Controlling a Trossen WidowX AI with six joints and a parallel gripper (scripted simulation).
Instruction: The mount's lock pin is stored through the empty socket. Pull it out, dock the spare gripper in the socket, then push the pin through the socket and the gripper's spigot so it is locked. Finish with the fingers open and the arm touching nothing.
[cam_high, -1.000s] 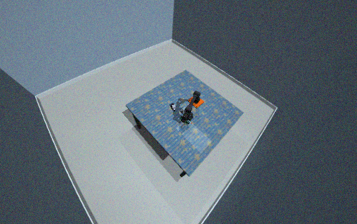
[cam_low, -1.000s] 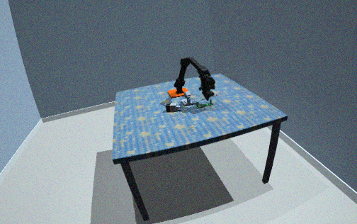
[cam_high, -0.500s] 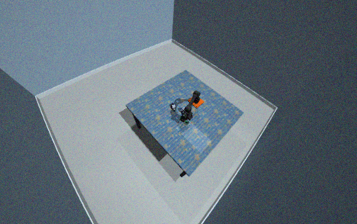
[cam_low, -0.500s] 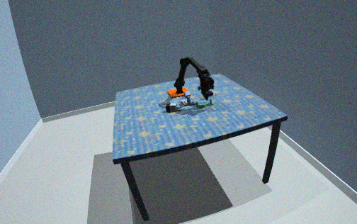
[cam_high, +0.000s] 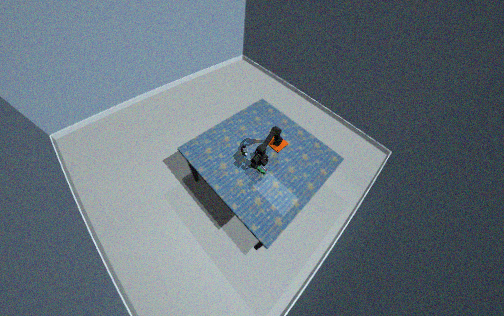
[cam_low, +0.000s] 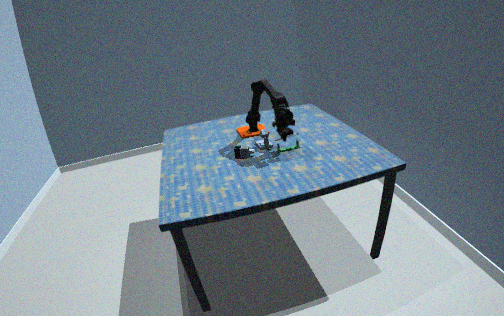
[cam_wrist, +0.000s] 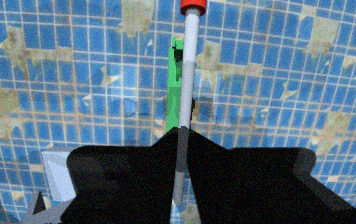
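The green piece lies 3 cm below my gripper tip and 2 cm to the left of it. The rest, counted from my gripper tip: spare gripper: 23 cm to the right, 3 cm below, 3 cm behind; then gripper socket: 10 cm behind, 9 cm to the right.
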